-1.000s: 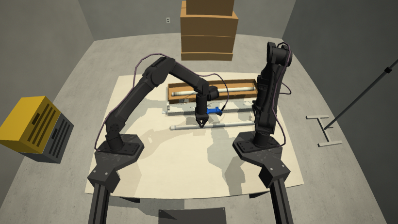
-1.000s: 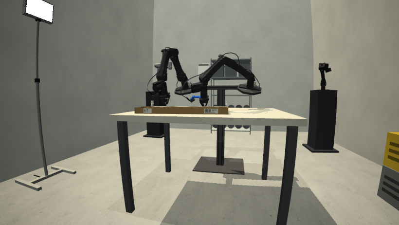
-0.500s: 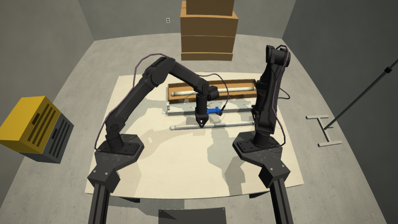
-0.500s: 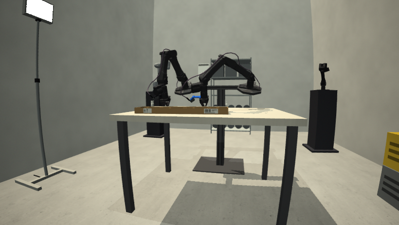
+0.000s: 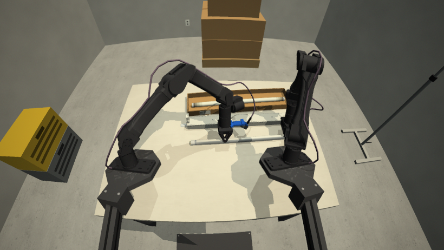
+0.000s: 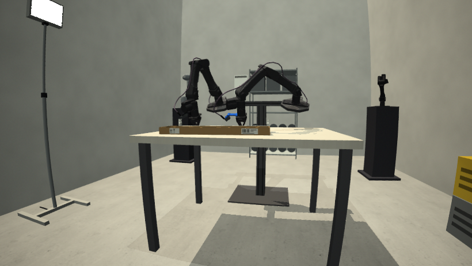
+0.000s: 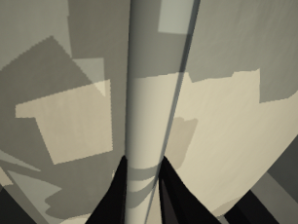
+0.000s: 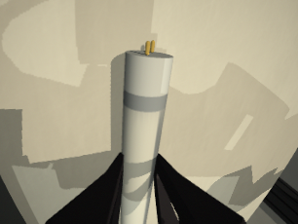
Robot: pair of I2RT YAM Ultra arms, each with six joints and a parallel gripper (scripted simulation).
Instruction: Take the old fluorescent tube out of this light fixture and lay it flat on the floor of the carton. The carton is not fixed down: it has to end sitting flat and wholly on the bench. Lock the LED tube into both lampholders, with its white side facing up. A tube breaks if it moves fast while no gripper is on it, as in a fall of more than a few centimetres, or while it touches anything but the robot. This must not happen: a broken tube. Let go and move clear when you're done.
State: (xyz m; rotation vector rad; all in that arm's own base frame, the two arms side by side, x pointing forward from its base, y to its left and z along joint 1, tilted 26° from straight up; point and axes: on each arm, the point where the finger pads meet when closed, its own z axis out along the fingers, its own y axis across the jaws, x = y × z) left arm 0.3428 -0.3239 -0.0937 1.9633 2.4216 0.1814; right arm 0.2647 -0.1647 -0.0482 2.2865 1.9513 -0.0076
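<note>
Now: the LED tube 120 mm to the right of my left hand and 10 mm below it. Also, from my left hand: old fluorescent tube 270 mm ahead, 110 mm to the right; white light fixture 130 mm ahead, 110 mm to the right, 30 mm above; brown carton 280 mm ahead, 110 mm to the right.
</note>
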